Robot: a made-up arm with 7 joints. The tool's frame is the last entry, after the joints. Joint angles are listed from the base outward. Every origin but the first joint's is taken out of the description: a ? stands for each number. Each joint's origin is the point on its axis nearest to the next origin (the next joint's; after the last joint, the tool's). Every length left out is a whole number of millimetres.
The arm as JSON. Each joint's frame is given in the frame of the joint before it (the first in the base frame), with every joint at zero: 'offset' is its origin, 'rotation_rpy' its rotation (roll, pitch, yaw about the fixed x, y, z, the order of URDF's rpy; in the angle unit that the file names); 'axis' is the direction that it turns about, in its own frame. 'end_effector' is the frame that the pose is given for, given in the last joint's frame.
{
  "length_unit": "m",
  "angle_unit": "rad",
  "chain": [
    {
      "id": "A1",
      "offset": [
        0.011,
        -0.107,
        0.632
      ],
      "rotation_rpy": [
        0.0,
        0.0,
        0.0
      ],
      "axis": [
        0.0,
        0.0,
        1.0
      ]
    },
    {
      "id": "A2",
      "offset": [
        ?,
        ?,
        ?
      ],
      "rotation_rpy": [
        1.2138,
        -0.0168,
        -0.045
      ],
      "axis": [
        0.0,
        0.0,
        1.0
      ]
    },
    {
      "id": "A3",
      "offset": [
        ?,
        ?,
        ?
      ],
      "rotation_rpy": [
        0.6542,
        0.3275,
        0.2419
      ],
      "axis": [
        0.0,
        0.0,
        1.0
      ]
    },
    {
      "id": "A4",
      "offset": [
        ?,
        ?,
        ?
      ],
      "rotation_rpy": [
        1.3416,
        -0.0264,
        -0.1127
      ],
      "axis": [
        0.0,
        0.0,
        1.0
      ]
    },
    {
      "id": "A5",
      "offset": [
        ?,
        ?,
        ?
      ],
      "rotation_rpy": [
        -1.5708,
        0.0,
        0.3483
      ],
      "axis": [
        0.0,
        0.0,
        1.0
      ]
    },
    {
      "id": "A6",
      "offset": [
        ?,
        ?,
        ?
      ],
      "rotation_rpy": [
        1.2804,
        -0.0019,
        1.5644
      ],
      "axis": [
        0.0,
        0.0,
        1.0
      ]
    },
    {
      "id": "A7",
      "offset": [
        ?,
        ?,
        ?
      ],
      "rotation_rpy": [
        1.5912,
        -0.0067,
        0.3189
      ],
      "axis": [
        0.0,
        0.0,
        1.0
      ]
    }
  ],
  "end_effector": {
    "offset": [
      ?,
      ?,
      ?
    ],
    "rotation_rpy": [
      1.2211,
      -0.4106,
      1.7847
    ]
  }
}
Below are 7 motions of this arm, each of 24 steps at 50 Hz.
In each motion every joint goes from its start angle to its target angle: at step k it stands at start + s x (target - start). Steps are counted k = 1, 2, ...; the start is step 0. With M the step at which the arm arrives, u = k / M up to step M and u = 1 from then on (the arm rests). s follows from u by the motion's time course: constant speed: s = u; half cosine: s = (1 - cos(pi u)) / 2; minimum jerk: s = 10 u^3 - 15 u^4 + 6 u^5.
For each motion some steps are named. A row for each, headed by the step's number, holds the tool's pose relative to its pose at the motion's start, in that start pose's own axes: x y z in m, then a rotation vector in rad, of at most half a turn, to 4 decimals.
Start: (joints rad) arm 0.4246 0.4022 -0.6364 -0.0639 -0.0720 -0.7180 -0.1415
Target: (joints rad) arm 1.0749 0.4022 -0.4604 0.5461 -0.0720 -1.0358 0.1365
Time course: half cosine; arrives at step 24
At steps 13, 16, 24:
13: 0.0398 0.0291 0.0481 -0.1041 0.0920 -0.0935
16: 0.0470 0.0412 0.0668 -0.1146 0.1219 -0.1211
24: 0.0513 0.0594 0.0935 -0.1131 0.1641 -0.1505

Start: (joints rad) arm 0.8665 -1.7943 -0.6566 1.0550 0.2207 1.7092 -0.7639
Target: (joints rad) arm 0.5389 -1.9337 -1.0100 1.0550 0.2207 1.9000 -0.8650
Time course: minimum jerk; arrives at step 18
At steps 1, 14, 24:
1: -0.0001 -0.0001 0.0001 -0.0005 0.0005 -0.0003
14: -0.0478 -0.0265 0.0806 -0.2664 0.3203 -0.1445
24: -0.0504 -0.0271 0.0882 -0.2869 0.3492 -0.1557

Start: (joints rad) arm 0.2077 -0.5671 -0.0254 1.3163 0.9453 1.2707 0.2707
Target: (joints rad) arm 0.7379 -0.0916 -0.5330 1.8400 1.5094 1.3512 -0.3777
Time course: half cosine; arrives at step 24
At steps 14, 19, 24:
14: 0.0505 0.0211 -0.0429 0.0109 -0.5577 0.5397
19: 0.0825 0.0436 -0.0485 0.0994 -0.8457 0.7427
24: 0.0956 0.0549 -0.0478 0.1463 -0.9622 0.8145

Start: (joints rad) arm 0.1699 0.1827 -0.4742 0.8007 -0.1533 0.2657 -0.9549
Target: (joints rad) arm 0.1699 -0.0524 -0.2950 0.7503 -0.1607 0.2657 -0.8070
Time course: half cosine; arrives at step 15
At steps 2, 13, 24:
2: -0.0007 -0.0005 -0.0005 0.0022 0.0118 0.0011
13: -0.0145 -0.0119 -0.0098 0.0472 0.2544 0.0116
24: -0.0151 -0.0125 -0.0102 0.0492 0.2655 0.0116

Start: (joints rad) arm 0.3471 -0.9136 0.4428 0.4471 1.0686 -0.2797 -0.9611
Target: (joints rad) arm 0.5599 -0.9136 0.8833 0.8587 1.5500 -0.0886 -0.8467
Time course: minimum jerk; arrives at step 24
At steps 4, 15, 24:
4: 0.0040 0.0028 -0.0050 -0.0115 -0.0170 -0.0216
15: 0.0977 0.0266 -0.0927 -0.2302 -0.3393 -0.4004
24: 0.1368 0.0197 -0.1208 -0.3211 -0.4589 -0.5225

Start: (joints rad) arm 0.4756 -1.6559 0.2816 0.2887 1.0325 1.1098 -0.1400
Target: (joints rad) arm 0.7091 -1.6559 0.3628 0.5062 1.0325 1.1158 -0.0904
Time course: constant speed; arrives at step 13
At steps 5, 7, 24:
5: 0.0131 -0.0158 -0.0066 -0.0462 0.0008 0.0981
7: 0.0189 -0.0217 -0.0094 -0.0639 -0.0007 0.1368
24: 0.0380 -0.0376 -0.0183 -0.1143 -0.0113 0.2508

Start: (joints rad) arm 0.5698 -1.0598 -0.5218 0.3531 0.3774 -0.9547 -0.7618
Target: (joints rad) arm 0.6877 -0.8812 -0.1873 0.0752 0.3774 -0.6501 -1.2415
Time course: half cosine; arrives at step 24
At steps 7, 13, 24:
7: 0.0203 -0.0101 0.0009 0.0122 -0.1626 -0.1438
13: 0.0550 -0.0337 0.0072 0.0206 -0.4735 -0.4203
24: 0.0868 -0.0675 0.0217 0.0164 -0.8408 -0.7524

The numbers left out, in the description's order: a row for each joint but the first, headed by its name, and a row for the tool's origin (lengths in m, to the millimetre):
A2: -0.033 -0.062 0.0
A3: 0.116 -0.106 0.0
A4: 0.09 0.04 0.0
A5: 0.026 -0.052 0.0
A6: -0.107 -0.094 0.0
A7: 0.01 -0.063 0.0
tool: -0.015 -0.022 0.0

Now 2 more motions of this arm.
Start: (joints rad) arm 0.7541 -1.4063 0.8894 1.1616 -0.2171 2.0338 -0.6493
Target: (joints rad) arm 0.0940 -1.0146 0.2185 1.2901 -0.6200 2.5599 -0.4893
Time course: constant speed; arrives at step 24
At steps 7, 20, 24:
7: -0.0026 -0.0003 0.0009 -0.0558 -0.1558 -0.0998
20: -0.0092 0.0027 -0.0083 -0.0972 -0.4944 -0.2274
24: -0.0109 0.0040 -0.0141 -0.0974 -0.6077 -0.2459

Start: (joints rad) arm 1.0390 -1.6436 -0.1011 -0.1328 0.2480 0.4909 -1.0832
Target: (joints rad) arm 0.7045 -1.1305 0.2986 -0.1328 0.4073 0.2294 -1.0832
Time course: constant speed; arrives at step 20
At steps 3, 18, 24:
3: 0.0083 0.0140 -0.0090 0.0526 -0.1208 -0.0218
18: 0.0849 0.0807 -0.0296 0.1965 -0.7476 -0.2374
24: 0.0990 0.0873 -0.0282 0.2004 -0.8314 -0.2789

